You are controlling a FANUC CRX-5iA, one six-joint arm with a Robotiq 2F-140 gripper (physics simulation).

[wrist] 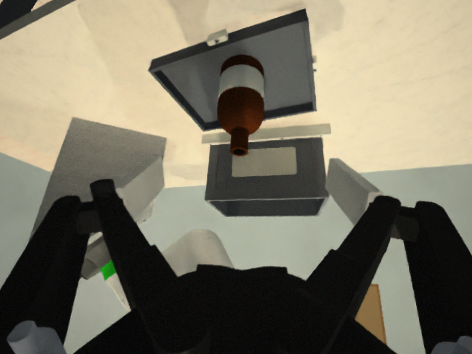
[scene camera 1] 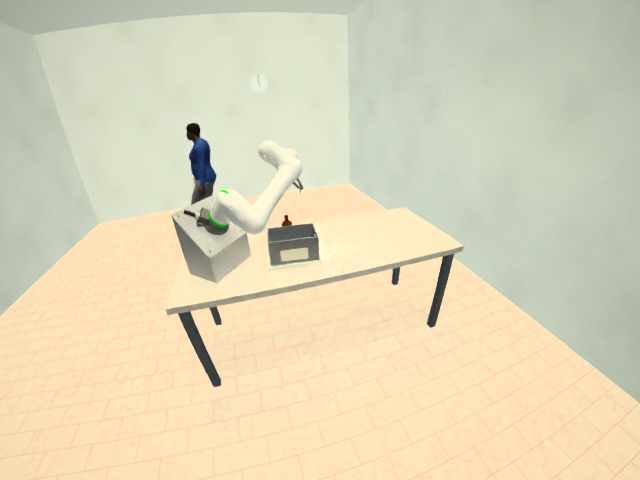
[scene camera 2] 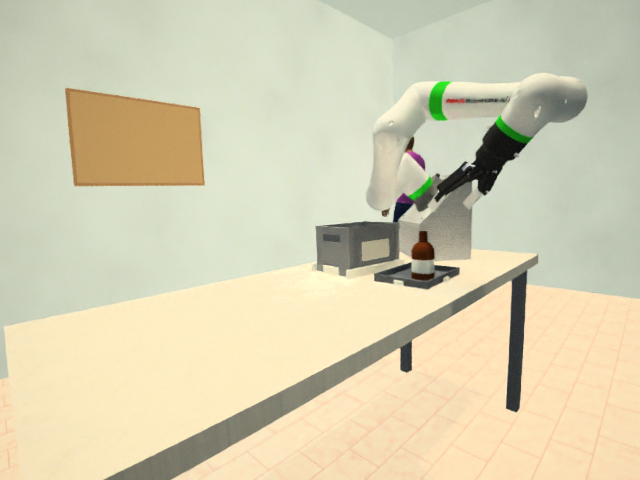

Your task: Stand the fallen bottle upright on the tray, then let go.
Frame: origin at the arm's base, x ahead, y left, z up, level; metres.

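Seen in the pictures: gripper, fingertip midpoint: [wrist: 244, 172] [scene camera 1: 288, 198] [scene camera 2: 449, 207]; arm's base, link origin: [scene camera 1: 215, 224] [scene camera 2: 430, 200].
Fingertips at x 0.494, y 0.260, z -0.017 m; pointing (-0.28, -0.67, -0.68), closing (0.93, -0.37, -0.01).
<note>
Pixels of each thing's top centre, then the offset from my fingertips to it. Level surfaces: height alone.
- brown bottle, top centre: [wrist: 239, 152] [scene camera 2: 423, 231] [scene camera 1: 286, 215] dx -0.053, dy -0.105, dz -0.080 m
- dark tray, top centre: [wrist: 240, 92] [scene camera 2: 418, 270] dx -0.065, dy -0.128, dz -0.215 m
- grey open bin, top centre: [wrist: 267, 209] [scene camera 2: 357, 224] [scene camera 1: 291, 232] dx -0.094, dy -0.390, dz -0.065 m
- table, surface height: dz -0.240 m
The brown bottle [scene camera 1: 286, 221] [scene camera 2: 422, 253] [wrist: 241, 107] with a white label stands upright on the dark tray [scene camera 2: 385, 280] [wrist: 292, 65], its base inside the rim. In the scene camera 1 view its lower part is hidden behind the grey bin, and the tray does not show. My gripper [scene camera 1: 299, 189] [scene camera 2: 452, 201] [wrist: 244, 172] is wide open and empty. It is tilted and hangs above and apart from the bottle. In the wrist view the bottle's neck points toward the gap between the fingers.
The grey open bin [scene camera 1: 293, 241] [scene camera 2: 333, 253] [wrist: 265, 187] stands on the table [scene camera 1: 372, 237] [scene camera 2: 206, 351] beside the tray. The arm's grey pedestal [scene camera 1: 224, 258] [scene camera 2: 447, 237] [wrist: 105, 150] stands near the tray. A person in blue [scene camera 1: 201, 160] is behind the pedestal in the scene camera 1 view.
</note>
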